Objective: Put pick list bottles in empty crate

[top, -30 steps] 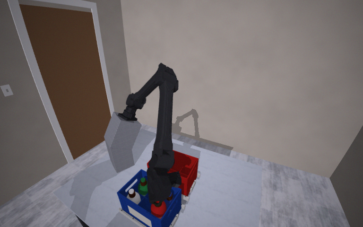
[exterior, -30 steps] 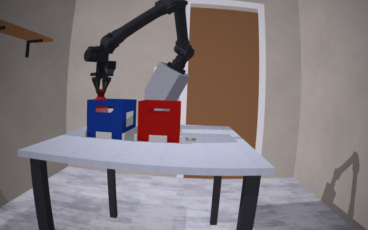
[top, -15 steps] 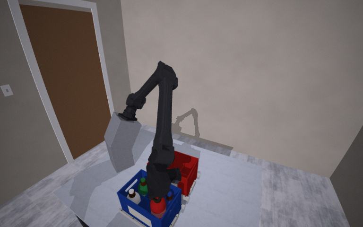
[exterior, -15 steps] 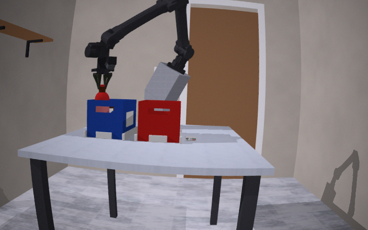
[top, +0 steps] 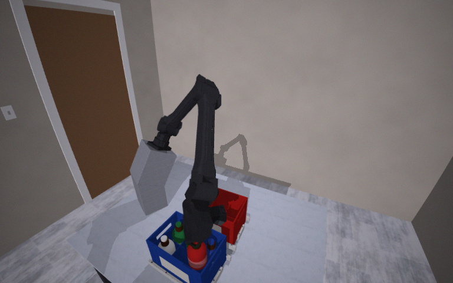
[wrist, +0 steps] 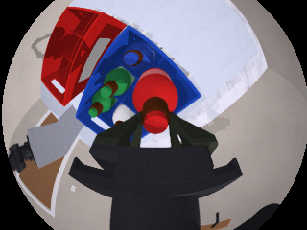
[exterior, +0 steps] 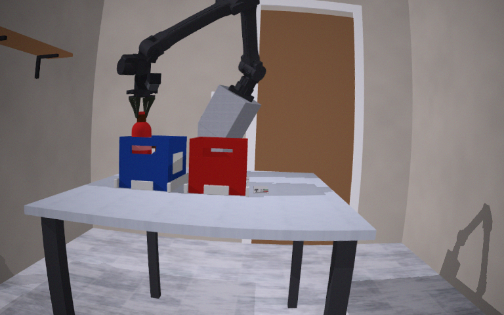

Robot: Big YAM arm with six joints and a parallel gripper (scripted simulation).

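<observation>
Now: the red-label bottle 6 cm below my hand. From my hand the other things lie so: blue crate (8 cm behind, 3 cm to the left, 16 cm below); then white-label bottle (17 cm behind, 1 cm to the right, 16 cm below); then blue bottle (1 cm ahead, 8 cm to the left, 16 cm below).
</observation>
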